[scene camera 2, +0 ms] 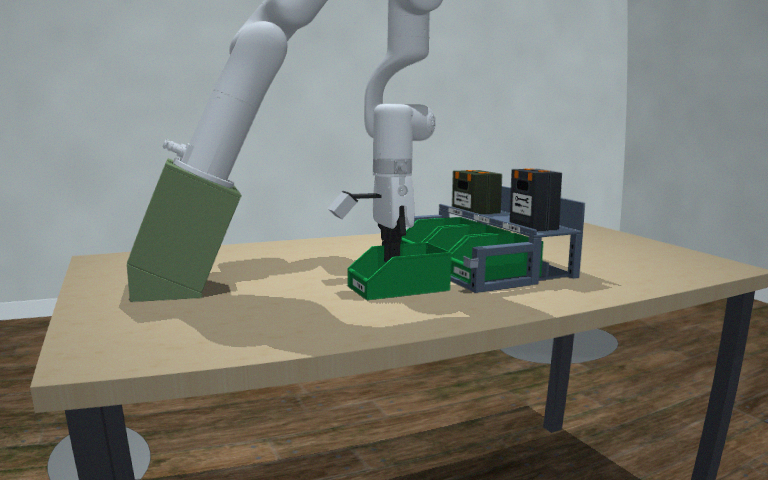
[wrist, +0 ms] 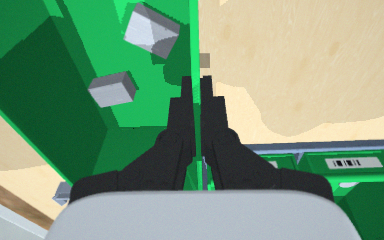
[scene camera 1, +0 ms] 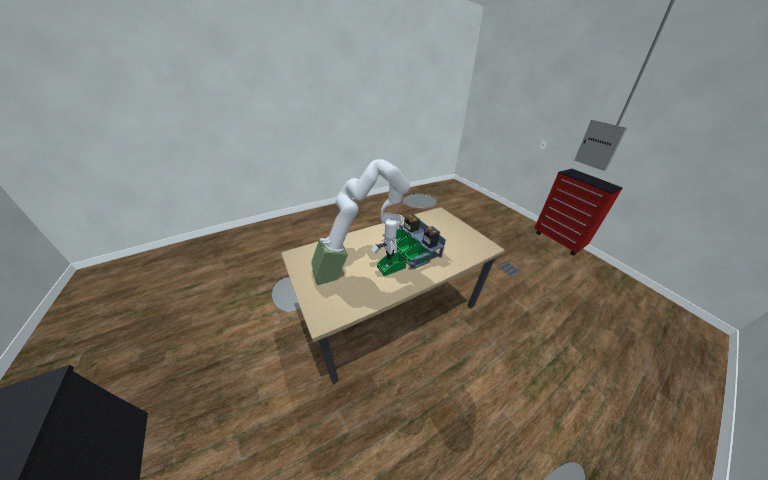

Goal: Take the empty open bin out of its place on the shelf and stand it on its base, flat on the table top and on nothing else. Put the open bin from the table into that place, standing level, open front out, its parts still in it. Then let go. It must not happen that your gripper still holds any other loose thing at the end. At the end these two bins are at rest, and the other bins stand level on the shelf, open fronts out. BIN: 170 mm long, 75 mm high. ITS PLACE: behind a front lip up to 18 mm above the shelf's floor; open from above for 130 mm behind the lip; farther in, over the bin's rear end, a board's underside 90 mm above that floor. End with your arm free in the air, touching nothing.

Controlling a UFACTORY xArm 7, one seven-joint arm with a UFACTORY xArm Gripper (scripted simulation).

Labels:
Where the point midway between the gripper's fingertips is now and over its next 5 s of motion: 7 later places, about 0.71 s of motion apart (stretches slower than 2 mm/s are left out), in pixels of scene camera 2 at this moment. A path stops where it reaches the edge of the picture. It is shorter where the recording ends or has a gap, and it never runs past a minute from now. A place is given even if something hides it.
My gripper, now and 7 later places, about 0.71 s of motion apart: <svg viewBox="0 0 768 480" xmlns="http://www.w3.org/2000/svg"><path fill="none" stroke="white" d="M390 261L391 244L391 228L391 218L391 217L393 218L394 223L393 240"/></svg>

